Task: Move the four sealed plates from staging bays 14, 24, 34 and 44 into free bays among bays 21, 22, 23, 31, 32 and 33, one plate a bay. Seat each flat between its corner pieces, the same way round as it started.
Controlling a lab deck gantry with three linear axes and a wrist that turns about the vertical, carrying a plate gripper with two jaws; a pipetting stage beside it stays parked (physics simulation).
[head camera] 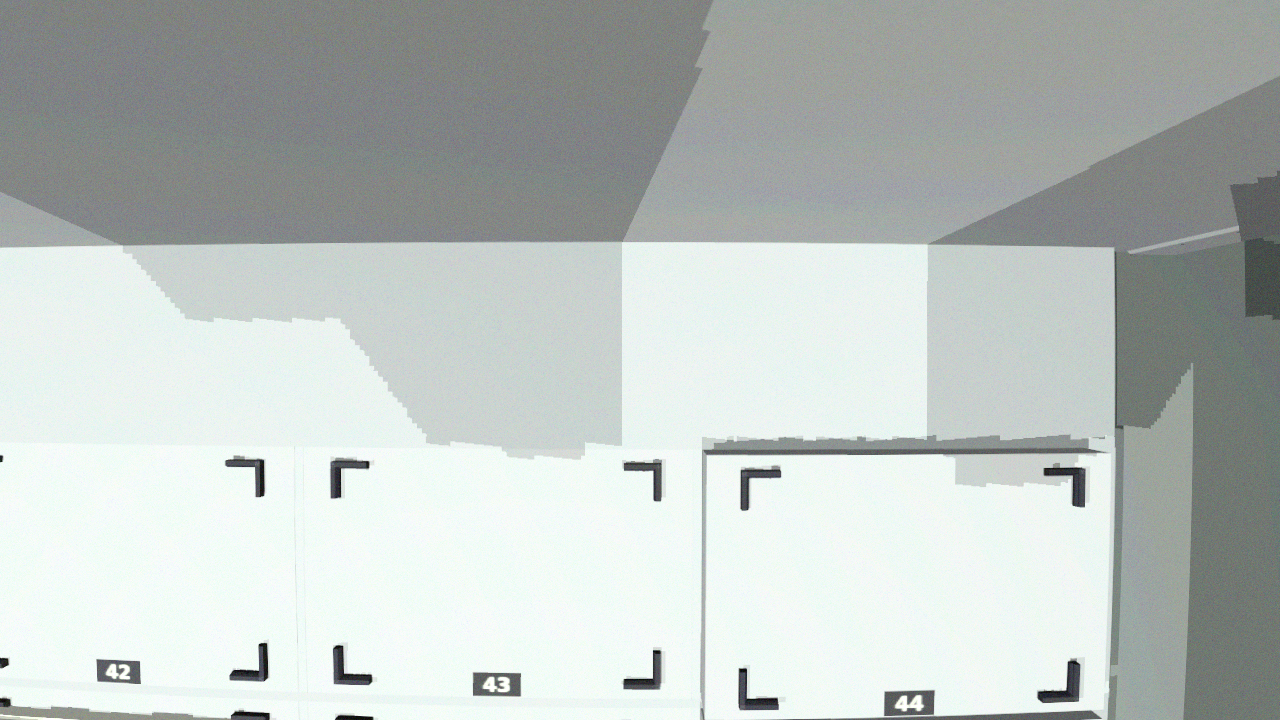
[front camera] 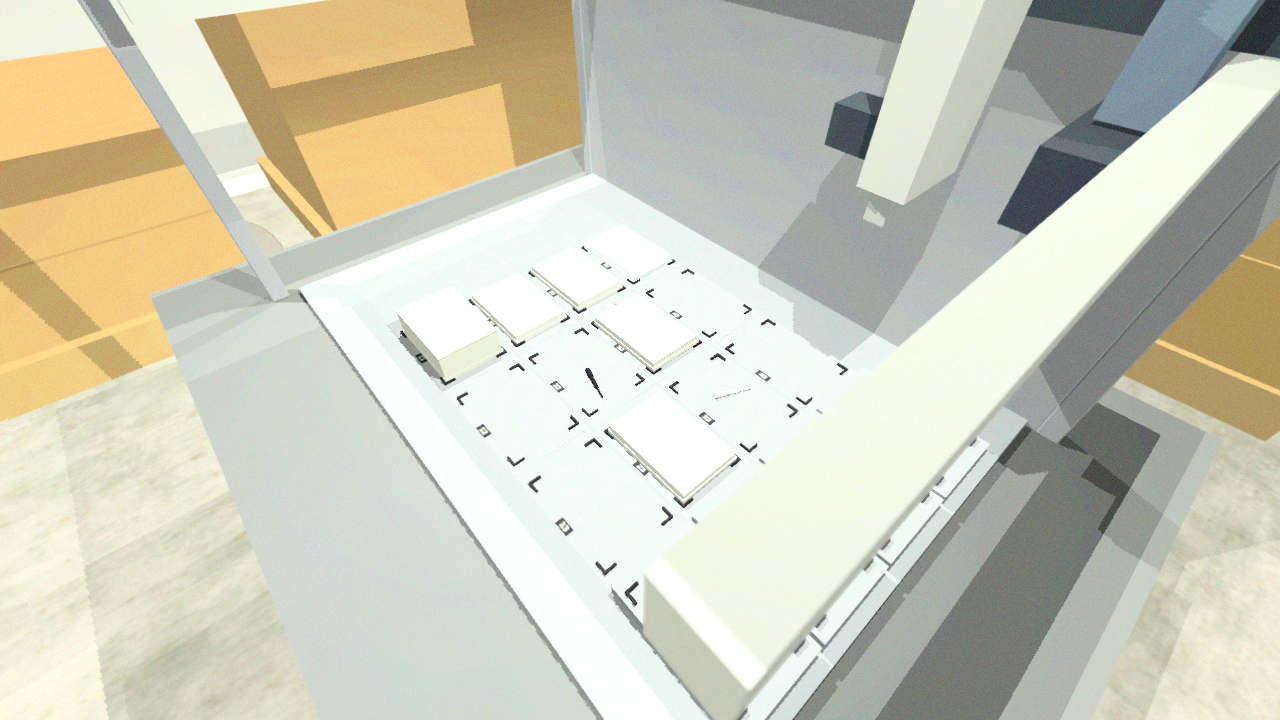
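Seen in the pictures: robot's base, origin of its link: (front camera: 403,333).
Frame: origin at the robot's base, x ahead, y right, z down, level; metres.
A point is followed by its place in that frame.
Observation:
Pale flat plates lie between corner pieces in the front view: one plate (front camera: 519,307) @(z -0.014, x 0.077, y -0.146 m) in bay 21, one plate (front camera: 575,275) @(z -0.014, x 0.068, y -0.254 m) in bay 31, one plate (front camera: 646,329) @(z -0.014, x 0.235, y -0.253 m) in bay 32 and one plate (front camera: 673,443) @(z -0.014, x 0.399, y -0.147 m) in bay 23. They look level. In the head view staging bay 44 (head camera: 908,582) @(z -0.014, x 0.555, y -0.366 m) is empty inside its four corner pieces. Bays 14, 24 and 34 are hidden behind the cream beam in the front view. The dark gripper body (front camera: 1056,179) @(z -0.338, x 0.570, y -0.326 m) hangs at the right, partly behind the beam. Its jaws are hidden, so their opening and any load cannot be told.
A tall pale block (front camera: 452,335) @(z -0.042, x 0.098, y -0.036 m) stands in bay 11 and a white plate (front camera: 628,251) @(z -0.014, x 0.073, y -0.358 m) in bay 41. A dark tool (front camera: 592,381) @(z -0.005, x 0.255, y -0.141 m) lies in bay 22, a thin pale tool (front camera: 732,393) @(z -0.003, x 0.388, y -0.262 m) in bay 33. The cream beam (front camera: 966,358) @(z -0.400, x 0.622, y -0.031 m) crosses the right. The pipetting stage (front camera: 935,98) hangs behind.

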